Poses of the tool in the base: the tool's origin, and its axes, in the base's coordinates. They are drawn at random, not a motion.
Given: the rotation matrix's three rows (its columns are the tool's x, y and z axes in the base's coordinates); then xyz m. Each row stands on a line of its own.
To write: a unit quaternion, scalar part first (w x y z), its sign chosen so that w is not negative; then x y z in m. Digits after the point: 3 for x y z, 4 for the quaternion.
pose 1, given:
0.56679 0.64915 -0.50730
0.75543 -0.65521 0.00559
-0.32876 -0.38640 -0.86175
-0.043 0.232 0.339
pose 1, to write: 0.1116 -0.8780 -0.3999 0.2381 -0.043 0.232 0.339
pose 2, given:
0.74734 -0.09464 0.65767
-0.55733 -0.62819 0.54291
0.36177 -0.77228 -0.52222
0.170 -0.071 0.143
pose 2, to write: 0.3863 -0.8511 0.1915 -0.2994 0.170 -0.071 0.143
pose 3, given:
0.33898 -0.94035 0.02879
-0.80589 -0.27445 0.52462
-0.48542 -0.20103 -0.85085
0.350 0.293 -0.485
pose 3, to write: 0.2311 -0.7849 0.5562 0.1454 0.350 0.293 -0.485
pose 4, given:
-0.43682 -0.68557 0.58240
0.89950 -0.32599 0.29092
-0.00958 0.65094 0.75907
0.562 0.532 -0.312
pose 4, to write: 0.4991 0.1804 0.2965 0.7940 0.562 0.532 -0.312
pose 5, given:
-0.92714 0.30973 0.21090
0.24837 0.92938 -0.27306
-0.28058 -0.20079 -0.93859
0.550 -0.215 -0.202
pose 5, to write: 0.1261 0.1432 0.9741 -0.1216 0.550 -0.215 -0.202
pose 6, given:
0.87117 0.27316 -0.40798
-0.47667 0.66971 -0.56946
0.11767 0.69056 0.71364
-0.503 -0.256 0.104
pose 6, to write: 0.9020 0.3492 -0.1457 -0.2078 -0.503 -0.256 0.104
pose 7, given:
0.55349 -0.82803 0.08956
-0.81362 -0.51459 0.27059
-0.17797 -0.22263 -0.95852
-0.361 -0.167 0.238
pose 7, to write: 0.1418 -0.8699 0.4718 0.0254 -0.361 -0.167 0.238
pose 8, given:
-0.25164 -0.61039 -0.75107
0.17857 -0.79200 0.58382
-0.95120 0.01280 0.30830
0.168 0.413 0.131
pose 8, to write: 0.2572 -0.5550 0.1945 0.7668 0.168 0.413 0.131
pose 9, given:
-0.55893 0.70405 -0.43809
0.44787 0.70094 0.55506
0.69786 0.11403 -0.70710
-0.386 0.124 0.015
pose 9, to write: 0.3297 -0.3344 -0.8612 -0.1942 -0.386 0.124 0.015
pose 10, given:
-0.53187 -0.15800 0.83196
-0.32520 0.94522 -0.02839
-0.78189 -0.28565 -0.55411
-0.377 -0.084 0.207
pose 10, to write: 0.4635 -0.1388 0.8705 -0.0902 -0.377 -0.084 0.207
